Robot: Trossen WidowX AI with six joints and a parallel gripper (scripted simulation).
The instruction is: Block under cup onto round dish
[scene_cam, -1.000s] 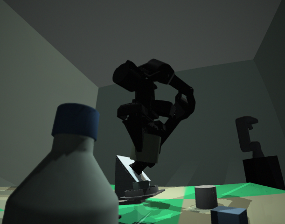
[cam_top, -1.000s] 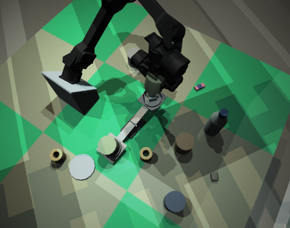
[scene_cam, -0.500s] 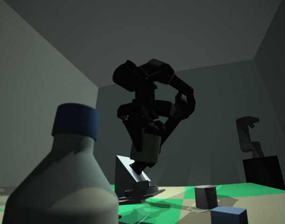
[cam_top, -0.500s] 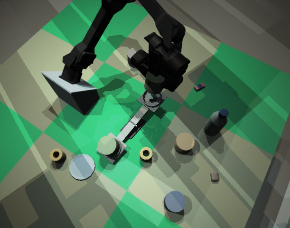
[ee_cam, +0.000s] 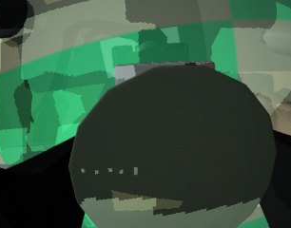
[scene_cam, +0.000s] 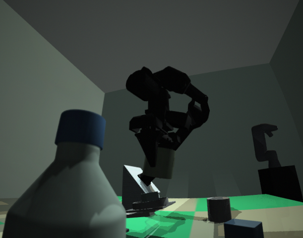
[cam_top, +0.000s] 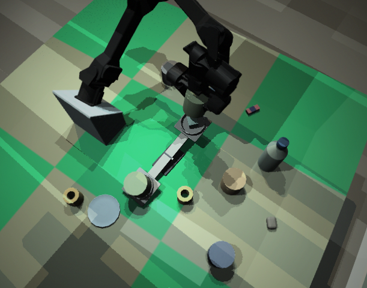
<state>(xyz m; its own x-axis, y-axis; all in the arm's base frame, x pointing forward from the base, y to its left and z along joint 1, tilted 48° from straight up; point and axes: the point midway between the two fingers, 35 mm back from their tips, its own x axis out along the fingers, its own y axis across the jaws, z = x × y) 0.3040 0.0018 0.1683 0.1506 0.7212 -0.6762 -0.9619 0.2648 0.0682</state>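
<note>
My gripper tip is 120 mm past the pale blue round dish, 390 mm to the left of it and 150 mm above it. From my gripper tip the other things lie so: grey cylinder (160 mm behind, 170 mm to the left, 120 mm below); tan cylinder (190 mm ahead, 150 mm to the right, 120 mm below); red-blue chip (160 mm ahead, 160 mm to the left, 150 mm below).
</note>
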